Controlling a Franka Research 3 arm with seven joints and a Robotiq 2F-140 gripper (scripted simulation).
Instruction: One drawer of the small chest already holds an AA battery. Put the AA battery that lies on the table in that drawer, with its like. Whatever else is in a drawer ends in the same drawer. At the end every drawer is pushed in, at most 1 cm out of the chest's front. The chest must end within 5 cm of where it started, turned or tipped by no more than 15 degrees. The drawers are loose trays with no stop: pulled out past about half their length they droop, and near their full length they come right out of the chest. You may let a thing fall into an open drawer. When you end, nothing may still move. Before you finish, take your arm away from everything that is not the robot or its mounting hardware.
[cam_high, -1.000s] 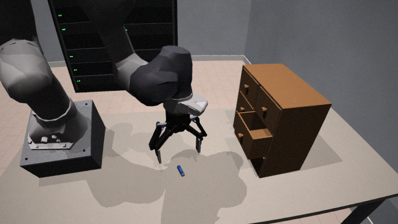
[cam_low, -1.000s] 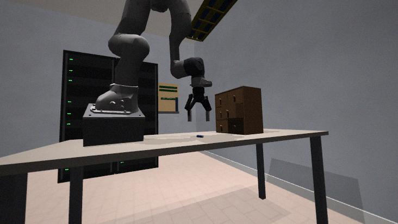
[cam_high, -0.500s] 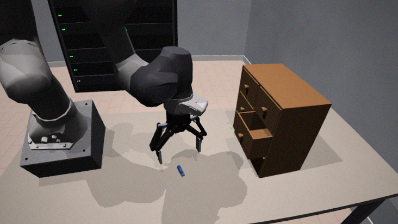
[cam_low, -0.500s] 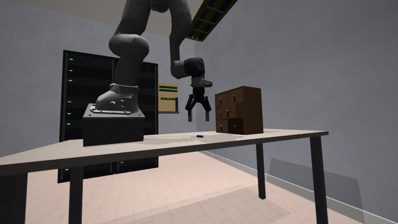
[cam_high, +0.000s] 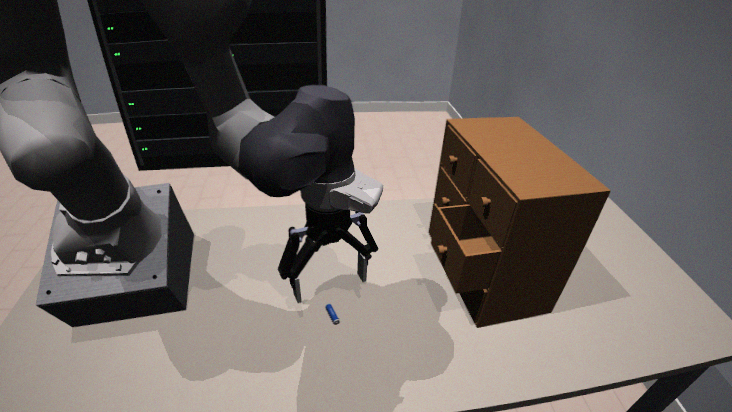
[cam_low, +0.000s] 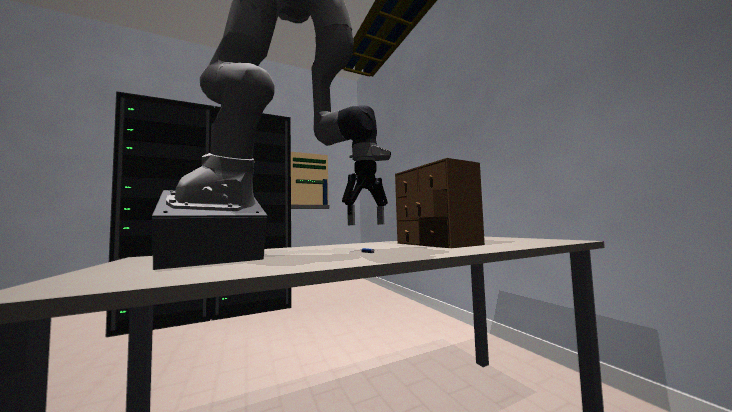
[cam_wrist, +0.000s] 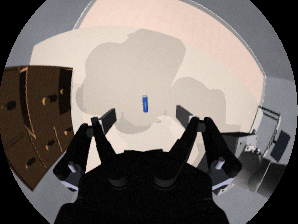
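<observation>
My gripper is now 10 cm above the blue AA battery.
</observation>
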